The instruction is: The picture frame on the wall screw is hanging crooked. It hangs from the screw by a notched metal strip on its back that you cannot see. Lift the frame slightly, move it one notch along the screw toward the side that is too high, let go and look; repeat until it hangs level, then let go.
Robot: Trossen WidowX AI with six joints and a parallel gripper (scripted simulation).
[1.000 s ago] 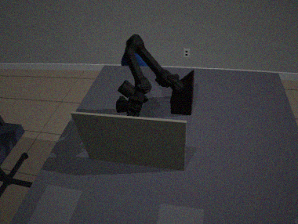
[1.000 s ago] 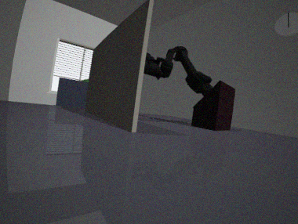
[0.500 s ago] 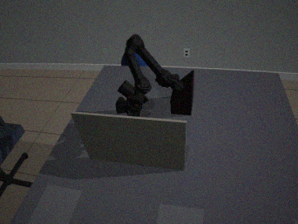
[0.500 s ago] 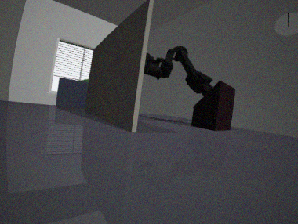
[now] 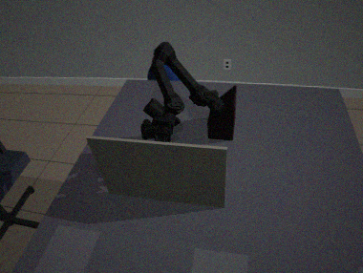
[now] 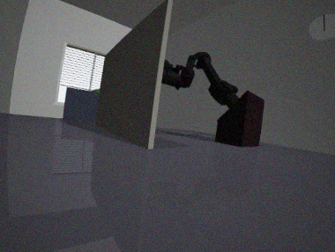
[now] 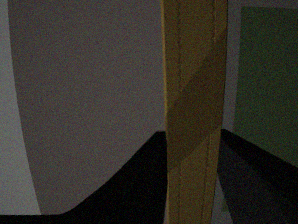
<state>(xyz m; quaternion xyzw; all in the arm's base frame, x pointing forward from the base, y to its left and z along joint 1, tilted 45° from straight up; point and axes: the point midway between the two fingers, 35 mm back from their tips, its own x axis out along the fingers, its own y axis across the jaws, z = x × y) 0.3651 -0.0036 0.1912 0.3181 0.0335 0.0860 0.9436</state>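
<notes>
Right now my gripper tip is 10 mm short of the picture frame and 50 mm above it. Also, from my gripper tip: wall panel 20 mm ahead, 10 mm to the left, 70 mm below.
</notes>
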